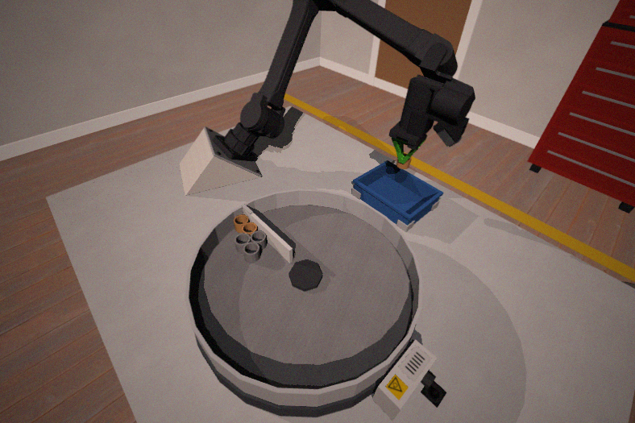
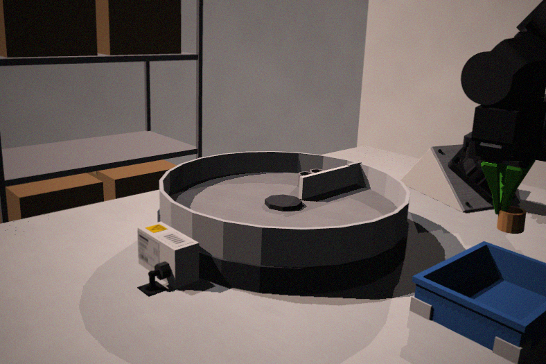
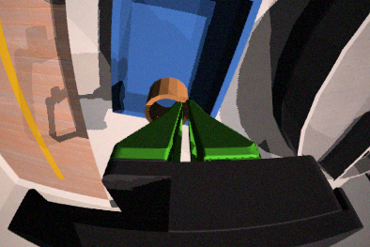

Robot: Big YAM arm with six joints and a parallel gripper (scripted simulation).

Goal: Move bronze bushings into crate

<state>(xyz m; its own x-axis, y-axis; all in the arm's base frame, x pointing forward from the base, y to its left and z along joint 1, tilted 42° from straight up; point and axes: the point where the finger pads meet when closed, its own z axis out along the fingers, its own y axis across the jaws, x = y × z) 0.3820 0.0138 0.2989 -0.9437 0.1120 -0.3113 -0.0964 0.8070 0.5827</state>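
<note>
Now: the blue crate 1 cm to the left of my hand and 12 cm below it. From my hand the other things lie so: turntable 1 cm ahead, 36 cm to the right, 9 cm below.
</note>
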